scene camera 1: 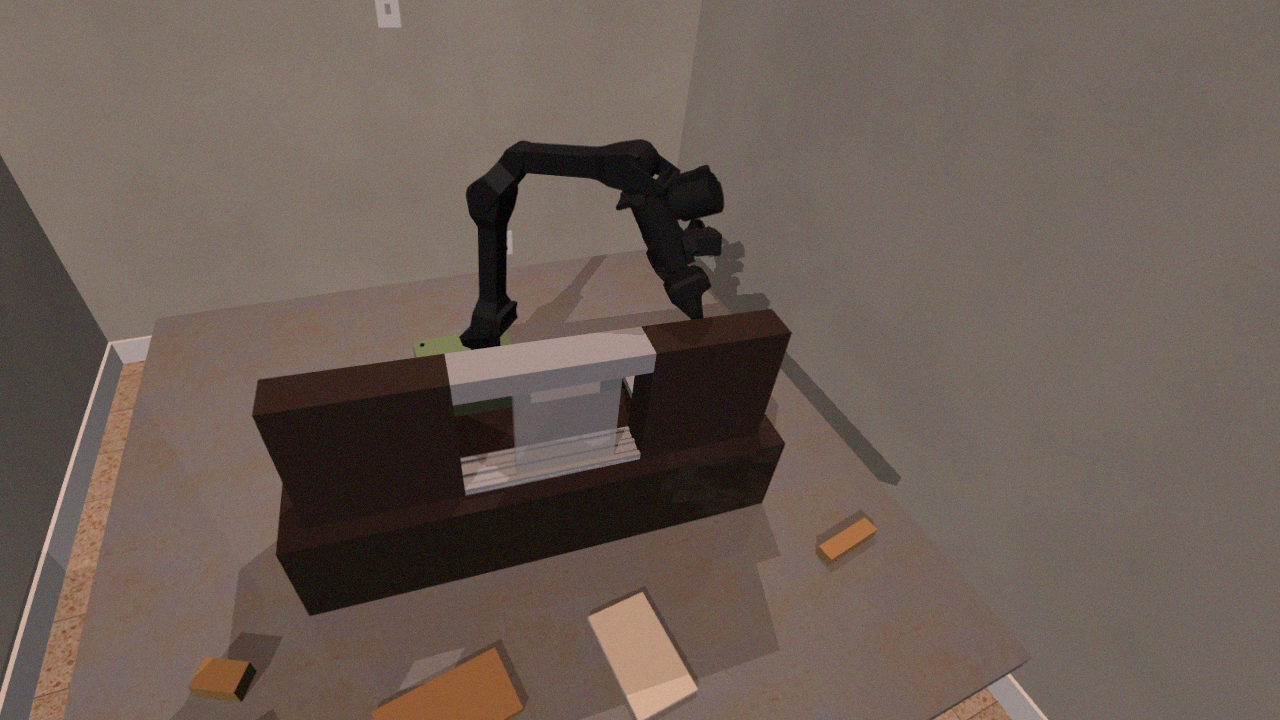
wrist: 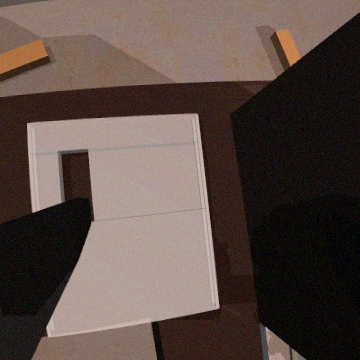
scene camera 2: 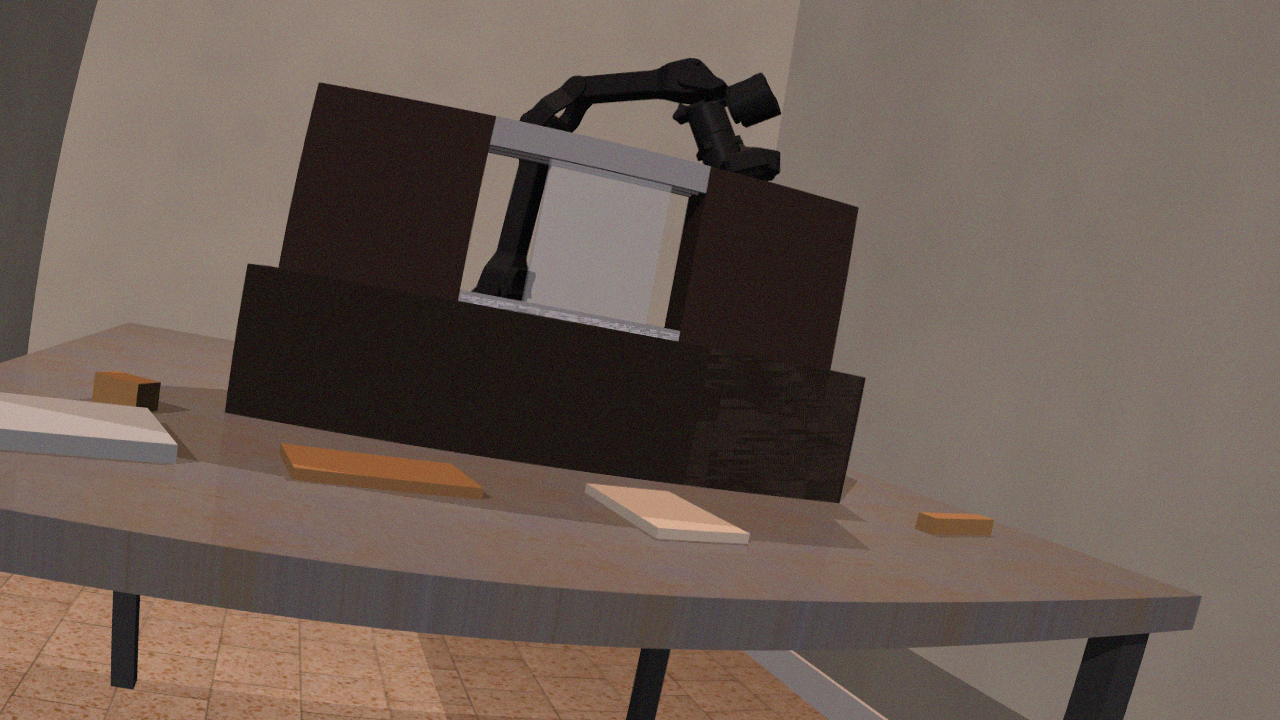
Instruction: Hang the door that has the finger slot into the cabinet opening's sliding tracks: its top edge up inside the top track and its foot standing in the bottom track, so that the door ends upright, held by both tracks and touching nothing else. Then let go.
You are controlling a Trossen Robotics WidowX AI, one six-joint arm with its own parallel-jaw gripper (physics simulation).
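Frame: origin at the arm's base, x ahead, y left, z up, level; millimetres.
Where they show: gripper, fingertip midpoint: point(scene camera 1: 693, 312) point(wrist: 209, 216).
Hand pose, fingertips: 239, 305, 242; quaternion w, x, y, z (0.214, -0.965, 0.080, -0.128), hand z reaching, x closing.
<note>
Things, the pixels of their top centre, and the offset from my fingertips, as dx, dy, dz. "pt": a spot on its surface instead.
- door with the finger slot, top centre: point(wrist: 124, 220) -29, -6, -144
- top track at its top centre: point(scene camera 2: 600, 144) point(scene camera 1: 553, 353) +112, -264, +57
- bottom track at a spot on its surface: point(scene camera 2: 572, 315) point(scene camera 1: 557, 473) pt +142, -263, -151
- pale panel at its top centre: point(scene camera 2: 612, 167) point(scene camera 1: 568, 373) +124, -246, +30
- cream board at its top centre: point(scene camera 2: 663, 507) point(scene camera 1: 640, 651) +366, -198, -313
- white slab at its top centre: point(scene camera 2: 73, 416) +406, -744, -307
The door with the finger slot point(wrist: 145, 260) lies flat on the dark brown surface behind the cabinet in the wrist view, its slot at the upper left. Its lower edge reaches out over the table. My gripper point(scene camera 1: 698, 313) point(wrist: 209, 216) is open and empty above the door. The left finger covers the slot's lower corner; the right finger blends into the dark. In scene camera 1 the fingertips are behind the cabinet's right panel. The top track point(scene camera 1: 550, 365) point(scene camera 2: 599, 154) and bottom track point(scene camera 1: 550, 463) point(scene camera 2: 572, 315) bound the opening. Another pale panel point(scene camera 1: 568, 429) point(scene camera 2: 601, 241) stands upright there.
Dark cabinet panels point(scene camera 1: 358, 447) point(scene camera 1: 716, 385) point(scene camera 2: 384, 188) flank the opening. A green block point(scene camera 1: 434, 347) is behind. Orange blocks point(scene camera 1: 221, 677) point(scene camera 1: 456, 694) point(scene camera 1: 845, 539), a cream board point(scene camera 1: 642, 653) point(scene camera 2: 666, 513) and a white slab point(scene camera 2: 80, 429) lie on the table's near side.
</note>
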